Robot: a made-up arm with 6 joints. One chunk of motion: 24 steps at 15 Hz.
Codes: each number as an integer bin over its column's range. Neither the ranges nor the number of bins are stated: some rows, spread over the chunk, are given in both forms.
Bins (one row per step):
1: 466 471 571 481 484 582
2: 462 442 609 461 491 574
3: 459 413 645 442 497 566
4: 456 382 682 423 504 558
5: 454 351 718 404 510 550
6: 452 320 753 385 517 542
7: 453 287 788 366 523 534
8: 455 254 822 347 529 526
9: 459 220 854 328 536 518
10: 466 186 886 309 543 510
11: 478 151 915 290 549 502
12: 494 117 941 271 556 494
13: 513 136 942 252 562 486
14: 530 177 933 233 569 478
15: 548 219 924 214 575 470
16: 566 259 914 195 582 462
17: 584 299 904 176 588 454
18: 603 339 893 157 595 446
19: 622 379 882 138 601 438
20: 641 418 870 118 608 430
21: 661 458 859 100 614 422
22: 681 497 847 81 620 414
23: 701 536 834 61 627 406
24: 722 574 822 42 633 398
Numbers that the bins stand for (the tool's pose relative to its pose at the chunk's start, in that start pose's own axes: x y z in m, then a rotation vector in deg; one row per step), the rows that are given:
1: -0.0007 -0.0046 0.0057 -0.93 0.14 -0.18
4: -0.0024 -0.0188 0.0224 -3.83 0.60 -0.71
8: -0.0026 -0.0393 0.0434 -7.63 1.18 -1.42
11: 0.0013 -0.0558 0.0574 -10.49 1.64 -1.94
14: 0.0102 -0.0517 0.0601 -13.34 2.10 -2.47
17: 0.0194 -0.0321 0.0557 -16.19 2.54 -3.00
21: 0.0325 -0.0066 0.0490 -19.99 3.14 -3.71
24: 0.0429 0.0119 0.0434 -22.90 3.57 -4.24
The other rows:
2: -0.0014 -0.0092 0.0114 -1.93 0.30 -0.36
3: -0.0019 -0.0139 0.0168 -2.88 0.44 -0.54
5: -0.0027 -0.0238 0.0278 -4.78 0.74 -0.89
6: -0.0031 -0.0287 0.0331 -5.73 0.90 -1.06
7: -0.0029 -0.0340 0.0383 -6.68 1.04 -1.24
9: -0.0019 -0.0448 0.0482 -8.58 1.34 -1.59
10: -0.0007 -0.0502 0.0530 -9.53 1.50 -1.77
12: 0.0041 -0.0613 0.0613 -11.44 1.80 -2.12
13: 0.0073 -0.0582 0.0614 -12.39 1.94 -2.30
15: 0.0133 -0.0449 0.0587 -14.29 2.24 -2.65
16: 0.0163 -0.0385 0.0572 -15.24 2.40 -2.83
18: 0.0226 -0.0257 0.0541 -17.14 2.70 -3.18
19: 0.0258 -0.0193 0.0524 -18.09 2.84 -3.35
20: 0.0291 -0.0131 0.0506 -19.09 3.00 -3.53
22: 0.0359 -0.0004 0.0472 -20.95 3.27 -3.88
23: 0.0393 0.0058 0.0452 -21.95 3.44 -4.06

